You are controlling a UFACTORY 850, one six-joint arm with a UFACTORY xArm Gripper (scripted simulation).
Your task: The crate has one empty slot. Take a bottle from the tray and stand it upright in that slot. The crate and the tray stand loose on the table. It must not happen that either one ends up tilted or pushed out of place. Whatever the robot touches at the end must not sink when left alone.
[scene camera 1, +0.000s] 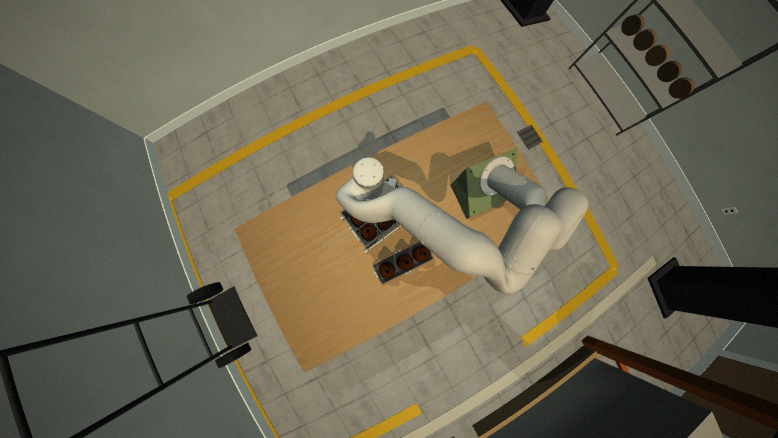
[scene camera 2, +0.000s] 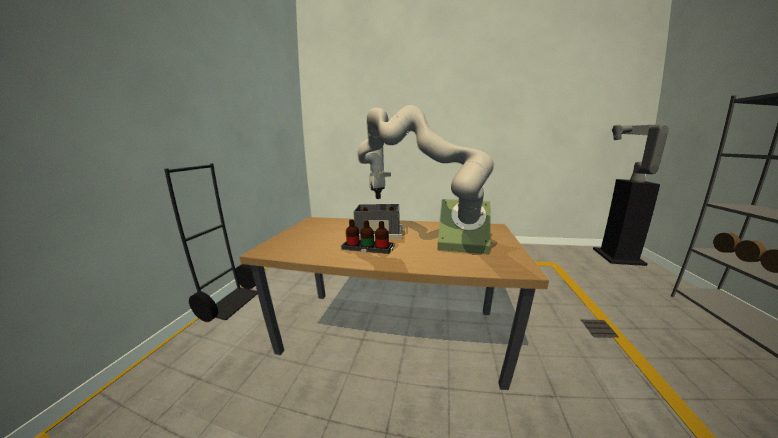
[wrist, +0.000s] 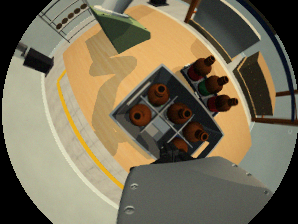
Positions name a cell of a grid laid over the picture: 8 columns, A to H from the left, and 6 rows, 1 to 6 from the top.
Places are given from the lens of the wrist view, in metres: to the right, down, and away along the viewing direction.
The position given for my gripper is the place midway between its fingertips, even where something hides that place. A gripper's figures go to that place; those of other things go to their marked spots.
my gripper (wrist: E5): 0.03, 0.07, 0.15
grey crate (wrist: E4): 0.04, 0.08, 0.36
